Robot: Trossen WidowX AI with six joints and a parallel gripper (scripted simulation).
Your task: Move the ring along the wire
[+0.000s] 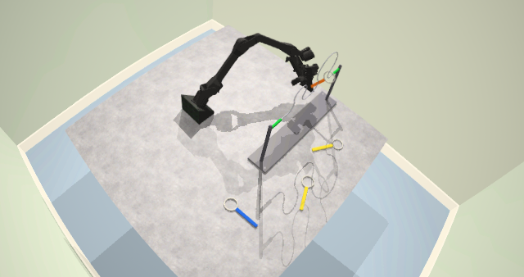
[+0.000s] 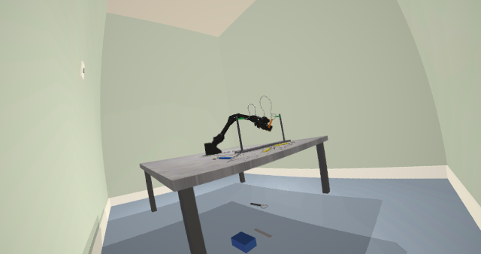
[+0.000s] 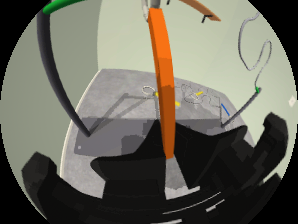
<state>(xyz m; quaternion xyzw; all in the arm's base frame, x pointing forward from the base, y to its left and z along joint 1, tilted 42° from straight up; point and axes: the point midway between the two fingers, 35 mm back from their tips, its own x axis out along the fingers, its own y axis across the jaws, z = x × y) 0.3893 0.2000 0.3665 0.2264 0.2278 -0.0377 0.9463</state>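
Now: the orange-handled ring 2 cm ahead of my gripper tip, 2 cm to the left of it and 8 cm above it. From my gripper tip the other things lie so: blue-handled ring 5 cm ahead, 69 cm to the right, 14 cm below; blue box 22 cm ahead, 77 cm to the right, 62 cm below.
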